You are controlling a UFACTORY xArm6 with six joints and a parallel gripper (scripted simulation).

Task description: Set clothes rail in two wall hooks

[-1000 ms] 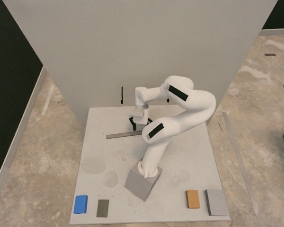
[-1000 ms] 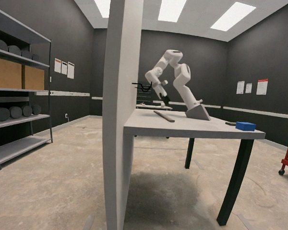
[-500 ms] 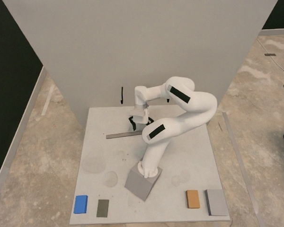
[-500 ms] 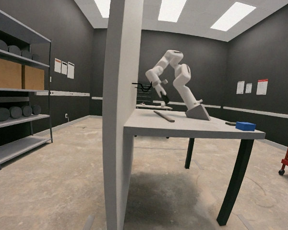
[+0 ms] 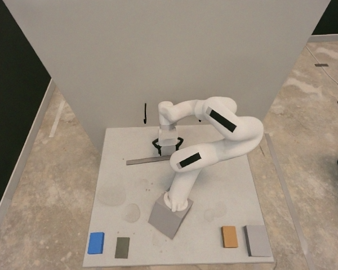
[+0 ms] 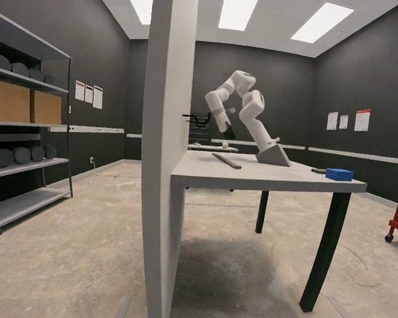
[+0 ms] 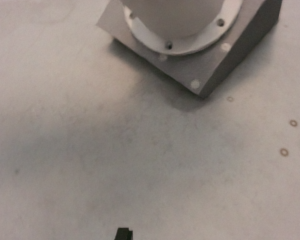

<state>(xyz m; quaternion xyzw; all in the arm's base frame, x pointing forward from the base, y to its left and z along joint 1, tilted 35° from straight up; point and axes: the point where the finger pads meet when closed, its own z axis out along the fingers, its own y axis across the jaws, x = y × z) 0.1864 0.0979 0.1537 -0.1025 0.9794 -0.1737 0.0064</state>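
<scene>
Right now my hand is 130 mm above the clothes rail and 30 mm short of it. The rest, counted from my hand: orange block: 390 mm behind, 320 mm to the right, 110 mm below; dark grey block: 470 mm behind, 190 mm to the left, 130 mm below; wall panel: 300 mm ahead, 290 mm above.
</scene>
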